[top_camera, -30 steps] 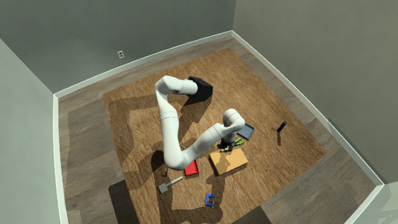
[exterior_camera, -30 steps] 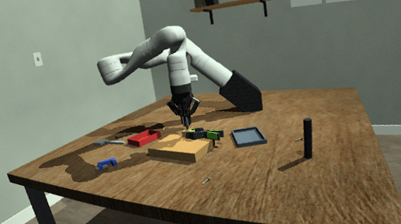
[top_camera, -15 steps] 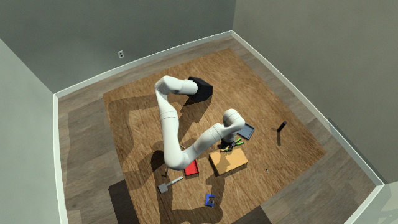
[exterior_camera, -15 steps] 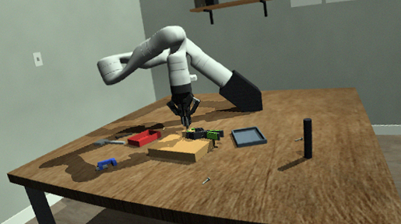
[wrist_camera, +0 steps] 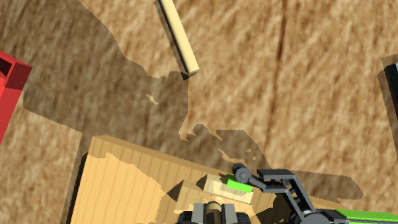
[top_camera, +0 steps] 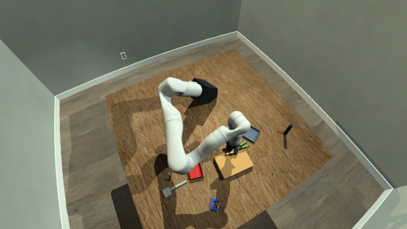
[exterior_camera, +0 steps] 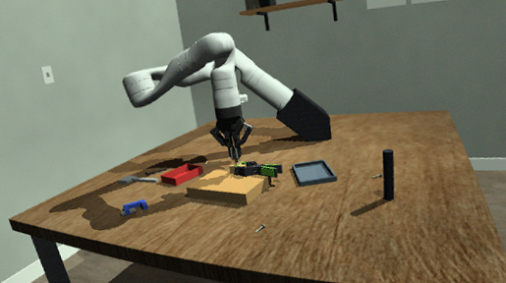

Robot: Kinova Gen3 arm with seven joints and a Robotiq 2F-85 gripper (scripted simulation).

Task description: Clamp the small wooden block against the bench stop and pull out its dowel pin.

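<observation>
Now: hand 20 mm above the dowel pin. The rest, counted from my hand: thin pale stick (120 mm behind, 90 mm below, 50 mm to the right); then small wooden block (50 mm below); then tan bench board (70 mm below, 60 mm ahead).
</observation>
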